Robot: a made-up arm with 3 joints. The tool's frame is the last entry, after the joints.
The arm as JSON. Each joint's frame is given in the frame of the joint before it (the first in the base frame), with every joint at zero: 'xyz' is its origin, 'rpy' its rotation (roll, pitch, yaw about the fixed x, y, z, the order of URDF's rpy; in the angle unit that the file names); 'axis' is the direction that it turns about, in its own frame. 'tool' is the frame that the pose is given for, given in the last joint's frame.
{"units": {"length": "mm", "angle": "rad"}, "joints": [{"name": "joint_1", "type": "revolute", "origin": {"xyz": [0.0, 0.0, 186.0], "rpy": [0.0, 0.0, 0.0]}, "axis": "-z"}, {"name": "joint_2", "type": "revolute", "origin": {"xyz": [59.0, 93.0, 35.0], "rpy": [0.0, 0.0, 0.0]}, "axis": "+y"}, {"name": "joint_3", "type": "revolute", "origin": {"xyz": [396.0, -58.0, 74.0], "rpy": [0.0, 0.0, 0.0]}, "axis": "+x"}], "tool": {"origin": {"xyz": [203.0, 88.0, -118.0], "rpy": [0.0, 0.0, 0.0]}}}
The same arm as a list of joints. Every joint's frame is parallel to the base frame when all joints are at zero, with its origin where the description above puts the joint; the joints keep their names.
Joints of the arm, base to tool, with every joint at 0 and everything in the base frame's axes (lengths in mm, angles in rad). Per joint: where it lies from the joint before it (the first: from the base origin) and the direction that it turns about. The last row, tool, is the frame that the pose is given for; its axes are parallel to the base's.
joint_1: xyz 0.0 0.0 186.0 axis -z
joint_2: xyz 59.0 93.0 35.0 axis +y
joint_3: xyz 396.0 -58.0 74.0 axis +x
tool: xyz 203.0 88.0 -118.0

